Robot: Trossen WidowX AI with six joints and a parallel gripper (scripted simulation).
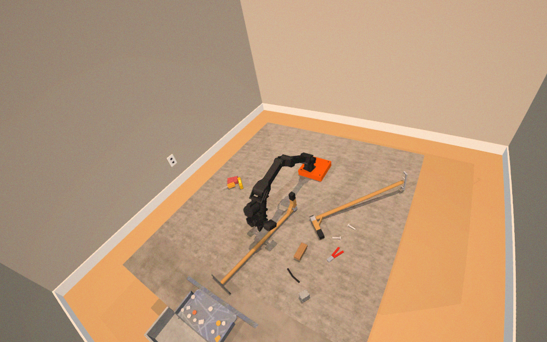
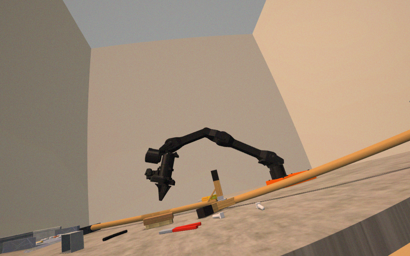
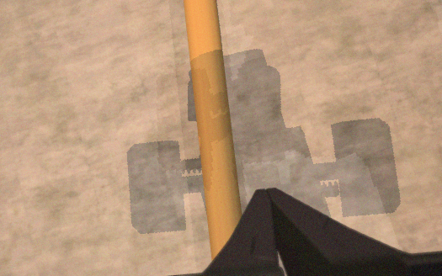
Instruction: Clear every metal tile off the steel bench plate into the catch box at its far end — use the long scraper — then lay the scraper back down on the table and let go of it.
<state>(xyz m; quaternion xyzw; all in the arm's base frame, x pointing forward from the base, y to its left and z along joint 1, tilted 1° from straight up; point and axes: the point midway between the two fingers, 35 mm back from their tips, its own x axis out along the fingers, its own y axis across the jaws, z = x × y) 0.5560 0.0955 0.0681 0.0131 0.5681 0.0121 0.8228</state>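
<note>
Right now my gripper tip is 2 cm to the right of the long scraper, 2 cm short of it and 1 cm above it. The rest, counted from my gripper tip: wooden block (23 cm to the left, 6 cm below, 6 cm behind); grey cube (37 cm to the left, 10 cm ahead, 5 cm below); black strip (27 cm to the left, 7 cm below, 6 cm ahead).
</note>
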